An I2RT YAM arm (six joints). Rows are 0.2 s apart.
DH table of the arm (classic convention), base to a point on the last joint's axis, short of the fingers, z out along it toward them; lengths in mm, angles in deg. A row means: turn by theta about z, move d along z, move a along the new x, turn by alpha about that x. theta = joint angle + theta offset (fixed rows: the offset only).
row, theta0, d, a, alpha
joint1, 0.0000, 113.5, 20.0, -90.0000
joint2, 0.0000, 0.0, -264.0, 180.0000
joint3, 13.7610, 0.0, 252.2, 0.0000
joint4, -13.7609, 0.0, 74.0, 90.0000
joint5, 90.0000, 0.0, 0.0, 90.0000
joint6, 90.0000, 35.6, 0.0, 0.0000
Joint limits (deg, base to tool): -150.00..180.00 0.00..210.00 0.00..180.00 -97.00..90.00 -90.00..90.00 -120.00..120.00
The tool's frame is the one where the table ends.
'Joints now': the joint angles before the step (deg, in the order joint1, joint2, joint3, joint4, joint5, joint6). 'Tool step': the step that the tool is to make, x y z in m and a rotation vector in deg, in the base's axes. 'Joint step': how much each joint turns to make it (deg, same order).
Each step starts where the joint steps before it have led.
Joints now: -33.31, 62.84, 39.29, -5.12, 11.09, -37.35
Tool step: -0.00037, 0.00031, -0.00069, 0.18, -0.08, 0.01
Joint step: 0.00, -0.09, -0.18, 0.03, -0.10, 0.17
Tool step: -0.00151, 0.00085, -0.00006, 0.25, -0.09, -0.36
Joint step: 0.00, -0.43, -0.18, -0.39, 0.19, 0.41
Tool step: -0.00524, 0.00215, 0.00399, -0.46, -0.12, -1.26
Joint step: -0.09, -1.68, -0.04, -1.34, 1.18, 0.29
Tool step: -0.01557, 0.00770, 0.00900, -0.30, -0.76, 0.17
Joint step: -0.70, -5.11, -0.53, -3.73, -0.85, -0.26
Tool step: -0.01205, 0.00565, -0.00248, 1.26, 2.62, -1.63
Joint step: -0.35, -2.85, -0.58, -5.20, 1.33, 0.25
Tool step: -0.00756, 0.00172, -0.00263, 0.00, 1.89, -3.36
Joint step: -0.27, -1.40, -0.52, -2.62, 3.19, 0.72
